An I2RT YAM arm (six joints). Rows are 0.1 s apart.
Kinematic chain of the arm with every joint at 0, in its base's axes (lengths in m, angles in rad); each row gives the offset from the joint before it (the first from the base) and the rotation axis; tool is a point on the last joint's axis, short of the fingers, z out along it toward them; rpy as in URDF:
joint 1: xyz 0 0 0.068 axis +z
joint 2: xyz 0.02 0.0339 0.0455 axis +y
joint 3: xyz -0.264 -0.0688 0 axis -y
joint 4: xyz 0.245 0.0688 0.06 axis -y
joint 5: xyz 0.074 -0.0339 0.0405 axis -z
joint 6: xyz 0.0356 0 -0.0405 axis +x
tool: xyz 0 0 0 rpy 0 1.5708 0
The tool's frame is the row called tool.
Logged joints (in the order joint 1, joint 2, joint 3, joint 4, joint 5, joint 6), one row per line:
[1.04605, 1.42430, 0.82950, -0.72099, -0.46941, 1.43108]
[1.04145, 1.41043, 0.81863, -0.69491, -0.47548, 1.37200]
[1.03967, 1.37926, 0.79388, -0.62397, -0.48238, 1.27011]
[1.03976, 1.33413, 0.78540, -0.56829, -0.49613, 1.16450]
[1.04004, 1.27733, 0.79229, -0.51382, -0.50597, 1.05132]
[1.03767, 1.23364, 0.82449, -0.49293, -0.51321, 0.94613]
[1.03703, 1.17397, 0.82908, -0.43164, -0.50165, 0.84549]
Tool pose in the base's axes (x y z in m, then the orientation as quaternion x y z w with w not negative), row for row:
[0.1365, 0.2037, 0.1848, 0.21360, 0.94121, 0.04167, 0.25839]
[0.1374, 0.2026, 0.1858, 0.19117, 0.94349, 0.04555, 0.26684]
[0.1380, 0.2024, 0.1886, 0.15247, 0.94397, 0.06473, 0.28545]
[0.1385, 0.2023, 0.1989, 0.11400, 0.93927, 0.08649, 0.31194]
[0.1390, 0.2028, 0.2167, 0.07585, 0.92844, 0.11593, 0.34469]
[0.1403, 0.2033, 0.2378, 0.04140, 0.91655, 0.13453, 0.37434]
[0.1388, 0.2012, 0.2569, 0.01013, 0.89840, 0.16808, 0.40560]
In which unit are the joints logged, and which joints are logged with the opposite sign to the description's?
The joints are logged in radians. Opposite sign: joint 5.
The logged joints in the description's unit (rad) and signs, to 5 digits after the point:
[1.04605, 1.42430, 0.82950, -0.72099, 0.46941, 1.43108]
[1.04145, 1.41043, 0.81863, -0.69491, 0.47548, 1.37200]
[1.03967, 1.37926, 0.79388, -0.62397, 0.48238, 1.27011]
[1.03976, 1.33413, 0.78540, -0.56829, 0.49613, 1.16450]
[1.04004, 1.27733, 0.79229, -0.51382, 0.50597, 1.05132]
[1.03767, 1.23364, 0.82449, -0.49293, 0.51321, 0.94613]
[1.03703, 1.17397, 0.82908, -0.43164, 0.50165, 0.84549]

